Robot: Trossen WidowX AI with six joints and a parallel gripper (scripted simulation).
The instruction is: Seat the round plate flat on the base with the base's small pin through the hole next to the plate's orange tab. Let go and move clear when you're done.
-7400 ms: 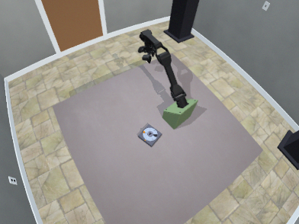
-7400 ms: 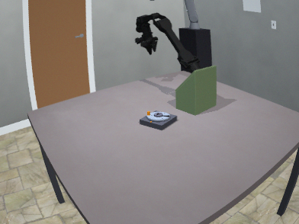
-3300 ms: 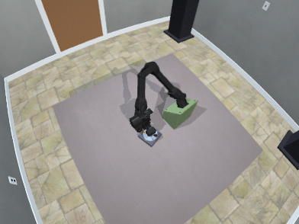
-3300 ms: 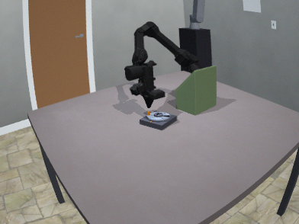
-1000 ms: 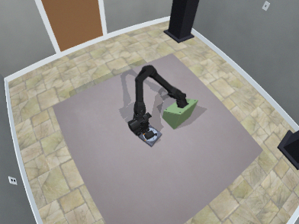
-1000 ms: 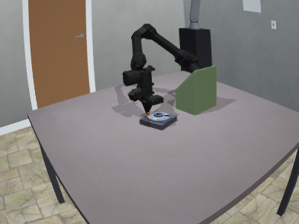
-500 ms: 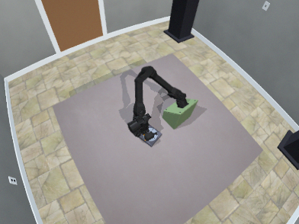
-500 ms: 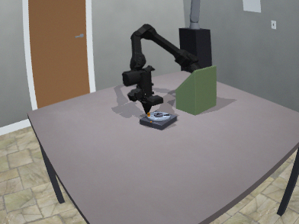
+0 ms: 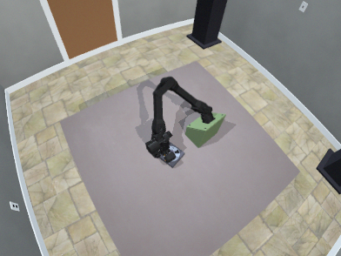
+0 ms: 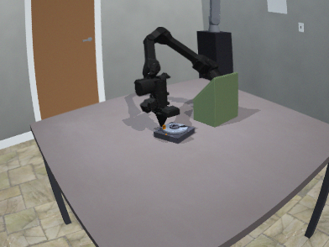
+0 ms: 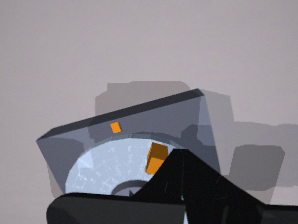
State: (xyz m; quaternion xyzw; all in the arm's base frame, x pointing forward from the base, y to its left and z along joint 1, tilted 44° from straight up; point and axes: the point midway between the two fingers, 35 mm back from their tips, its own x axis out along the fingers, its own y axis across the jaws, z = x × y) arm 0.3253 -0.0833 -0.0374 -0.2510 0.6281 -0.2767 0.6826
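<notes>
Right now the pale round plate is 50 mm behind my hand, 40 mm below it and 30 mm to the left of it.
</notes>
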